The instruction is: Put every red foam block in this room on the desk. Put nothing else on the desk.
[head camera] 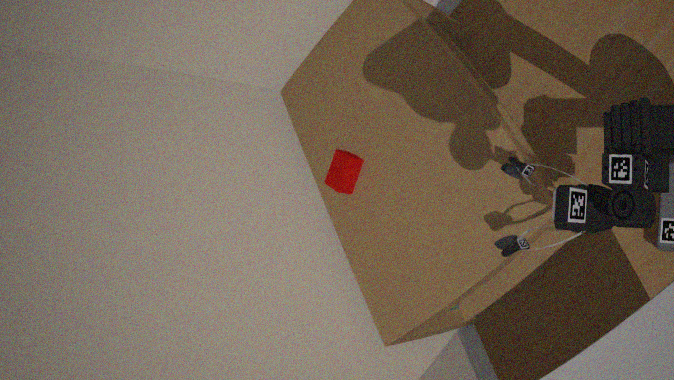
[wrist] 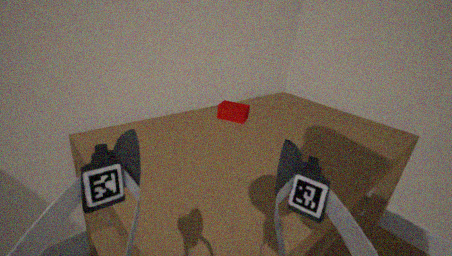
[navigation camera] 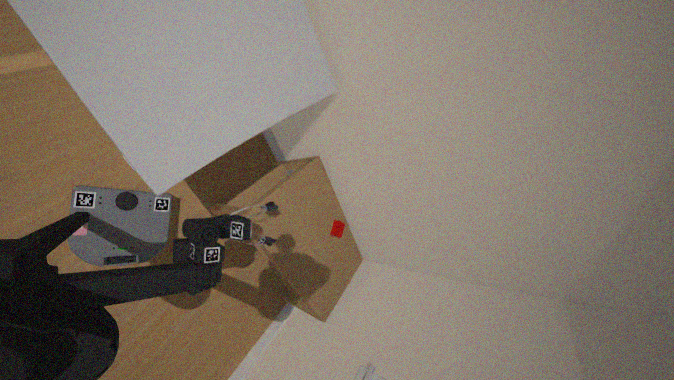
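Pixels of known places: gripper, fingertip midpoint: point(head camera: 501, 206) point(navigation camera: 275, 223); robot's base at its link origin: point(navigation camera: 127, 200).
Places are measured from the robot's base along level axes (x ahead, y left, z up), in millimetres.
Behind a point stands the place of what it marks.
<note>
A red foam block point(head camera: 344, 172) {x -82, y -976, z 495 mm} point(navigation camera: 338, 229) {x -85, y -983, z 495 mm} point(wrist: 233, 112) lies on a brown wooden furniture top point(head camera: 415, 225) {x 27, y -771, z 450 mm} point(navigation camera: 320, 200) {x 82, y -850, z 450 mm} point(wrist: 167, 140), close to its wall-side edge. I cannot tell from these views whether this top is the desk. My gripper point(head camera: 509, 206) {x -18, y -408, z 661 mm} point(navigation camera: 271, 224) {x -18, y -408, z 661 mm} point(wrist: 210, 154) {x -18, y -408, z 661 mm} is open, with its fingers wide apart and no object between them. It is over the room-side part of the wooden top and points towards the block. The block is beyond the fingertips, well apart from them. In the wrist view it shows a little right of the middle between the fingers.
Pale walls point(head camera: 150, 200) {x 35, y -1119, z 961 mm} point(navigation camera: 500, 150) {x 304, y -887, z 1312 mm} meet at a corner behind the wooden top. A large white surface point(navigation camera: 175, 90) {x 285, y -54, z 720 mm} lies near my grey base point(navigation camera: 102, 220) {x -77, y 72, z 160 mm}. A small pink patch point(navigation camera: 79, 231) {x -119, y 137, z 160 mm} shows at the base. Shadows of my arm and head fall across the wooden top.
</note>
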